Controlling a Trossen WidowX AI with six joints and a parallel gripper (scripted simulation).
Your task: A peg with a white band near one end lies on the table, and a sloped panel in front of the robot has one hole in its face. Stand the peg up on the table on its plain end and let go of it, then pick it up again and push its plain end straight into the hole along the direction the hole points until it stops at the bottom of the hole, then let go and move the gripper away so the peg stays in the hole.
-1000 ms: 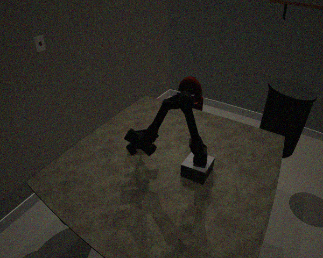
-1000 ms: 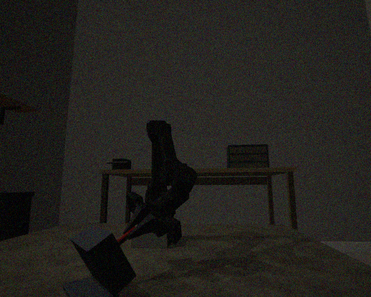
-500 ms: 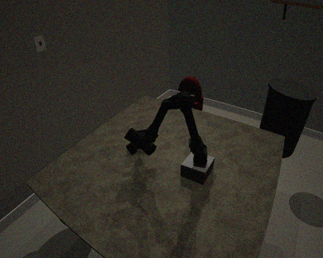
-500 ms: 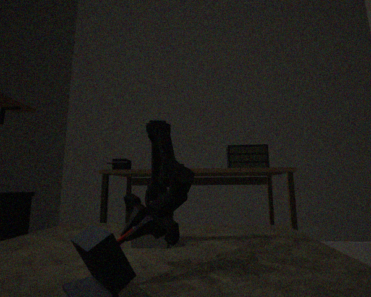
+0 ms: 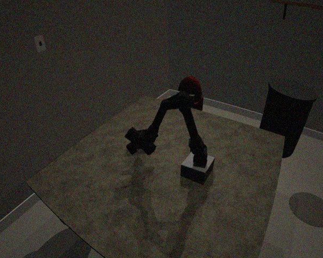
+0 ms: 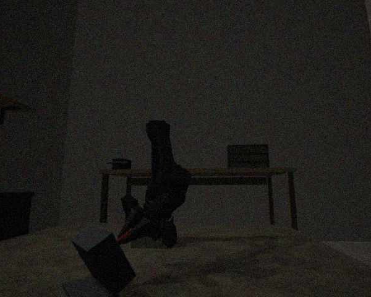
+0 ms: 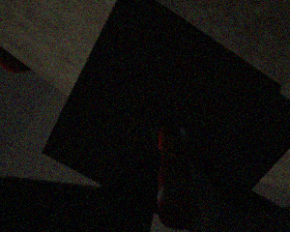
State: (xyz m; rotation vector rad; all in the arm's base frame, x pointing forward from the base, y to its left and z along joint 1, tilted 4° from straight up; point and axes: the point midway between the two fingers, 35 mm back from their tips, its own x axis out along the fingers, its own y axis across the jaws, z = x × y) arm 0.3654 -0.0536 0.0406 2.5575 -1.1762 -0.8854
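Now: the dark sloped panel 30 mm to the right of my gripper tip, 30 mm below it and 20 mm ahead of it. From my gripper tip the other things lie so: red peg: 10 mm to the left, 10 mm behind, 10 mm above.
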